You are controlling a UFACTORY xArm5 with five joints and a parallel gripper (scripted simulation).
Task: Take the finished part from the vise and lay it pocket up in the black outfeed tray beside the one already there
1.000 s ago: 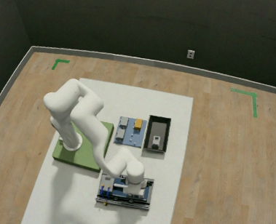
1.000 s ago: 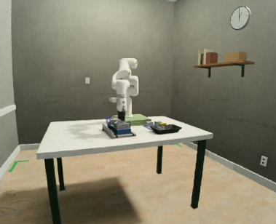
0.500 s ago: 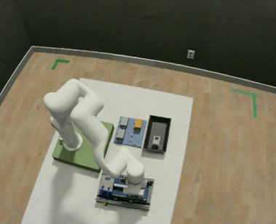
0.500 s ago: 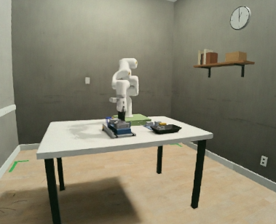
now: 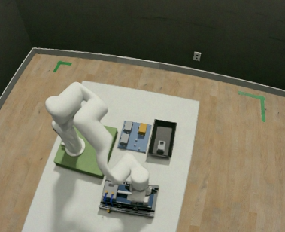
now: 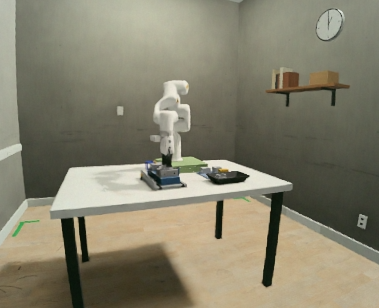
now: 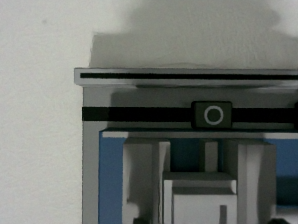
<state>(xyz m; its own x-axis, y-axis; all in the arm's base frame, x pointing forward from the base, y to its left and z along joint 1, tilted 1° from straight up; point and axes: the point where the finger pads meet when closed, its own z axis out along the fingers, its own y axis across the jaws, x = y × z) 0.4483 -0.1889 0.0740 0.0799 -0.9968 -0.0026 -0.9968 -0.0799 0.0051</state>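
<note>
Now: the grey pocketed block 33 cm to the left of my hand, 10 cm below it and 4 cm ahead of it. From my hand the other things lie so: blue plate 37 cm to the left, 13 cm below, 13 cm behind; orange block 42 cm to the left, 10 cm below, 10 cm behind.
</note>
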